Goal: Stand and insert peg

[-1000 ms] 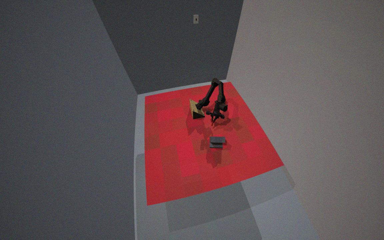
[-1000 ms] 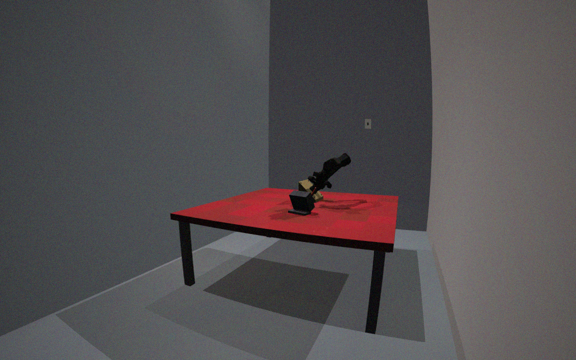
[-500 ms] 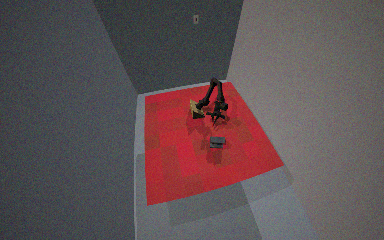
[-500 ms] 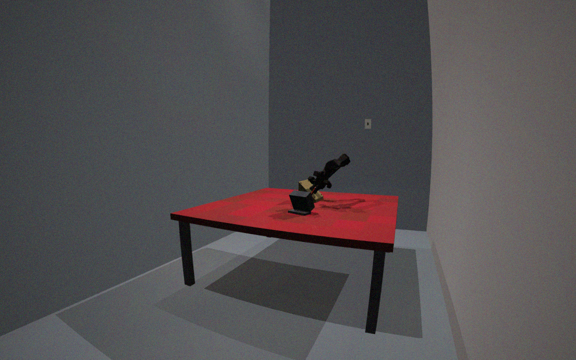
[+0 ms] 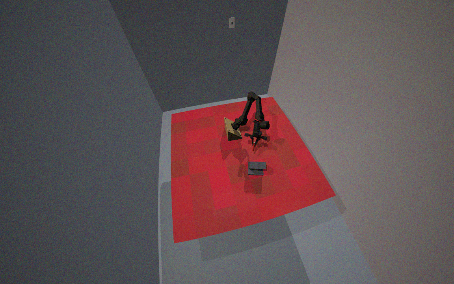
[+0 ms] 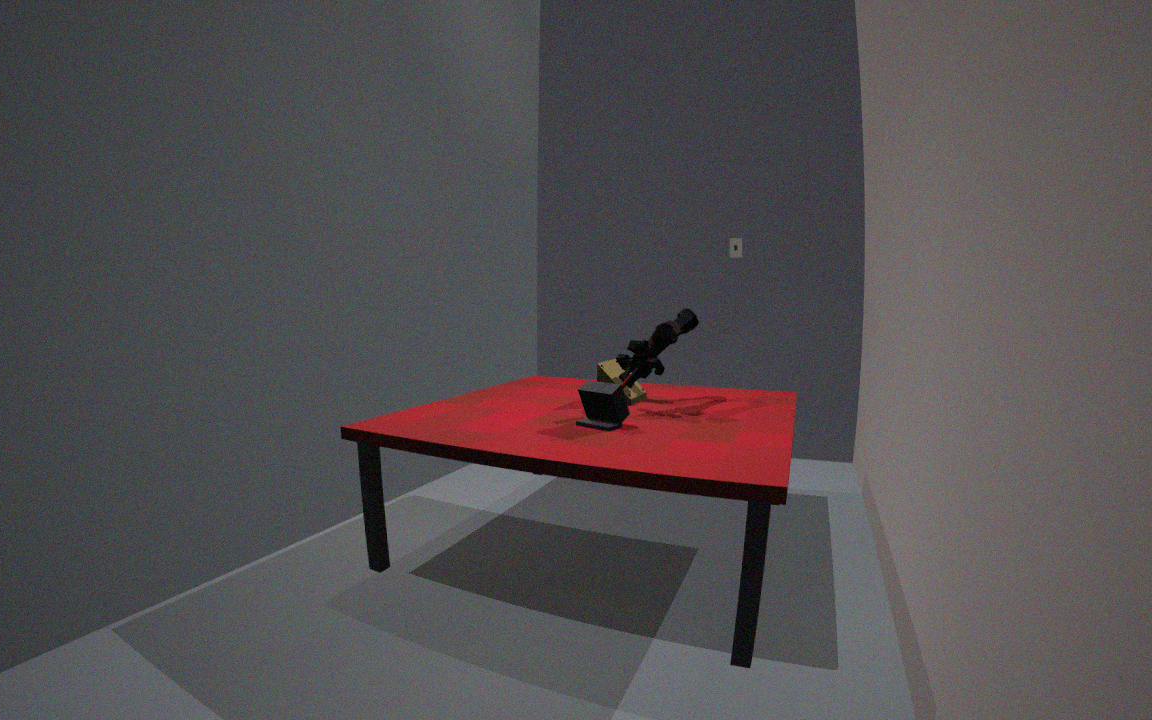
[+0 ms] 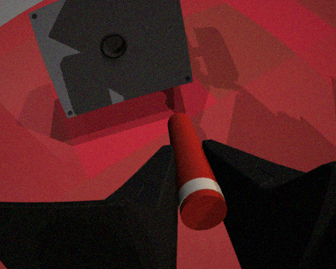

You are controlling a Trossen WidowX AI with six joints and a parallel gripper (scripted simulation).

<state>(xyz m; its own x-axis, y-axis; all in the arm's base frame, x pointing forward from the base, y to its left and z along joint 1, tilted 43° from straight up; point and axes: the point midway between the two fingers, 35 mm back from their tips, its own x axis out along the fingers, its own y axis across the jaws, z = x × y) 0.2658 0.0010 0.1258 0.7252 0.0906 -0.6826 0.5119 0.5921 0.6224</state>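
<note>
The grey sloped panel lies 15 cm ahead of my gripper tip, 3 cm to the right of it and 4 cm below it. From my gripper tip the other things lie so: red peg 1 cm behind, 1 cm to the left, 1 cm above.
</note>
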